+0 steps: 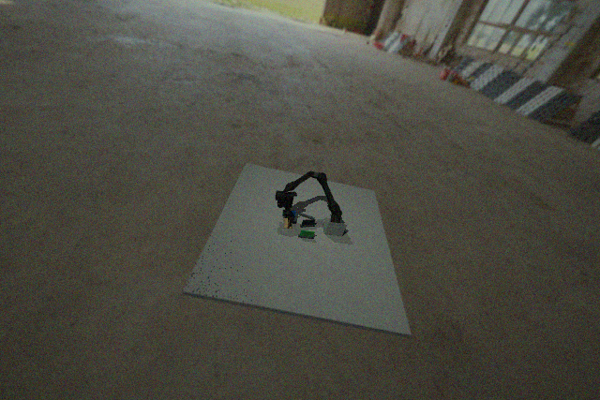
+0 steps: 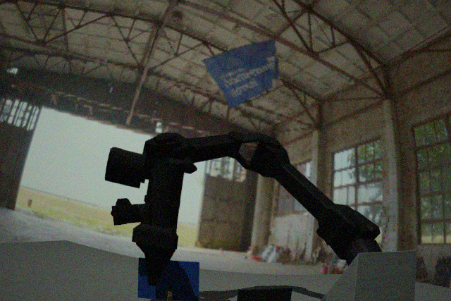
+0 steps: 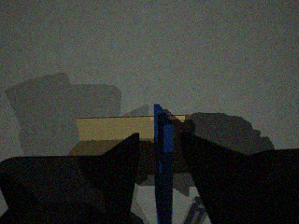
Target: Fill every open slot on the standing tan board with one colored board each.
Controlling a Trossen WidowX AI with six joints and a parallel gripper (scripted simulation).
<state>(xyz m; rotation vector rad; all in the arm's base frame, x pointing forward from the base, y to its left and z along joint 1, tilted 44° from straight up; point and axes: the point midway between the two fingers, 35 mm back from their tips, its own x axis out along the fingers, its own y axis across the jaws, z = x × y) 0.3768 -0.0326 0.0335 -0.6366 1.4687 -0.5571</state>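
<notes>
The blue board is 3 cm behind my gripper tip. The rest, counted from my gripper tip: green board 17 cm behind, 15 cm to the left, 3 cm below; tan board 3 cm behind, 2 cm to the left, 3 cm below; dark flat piece 18 cm behind, 3 cm to the left, 3 cm below.
</notes>
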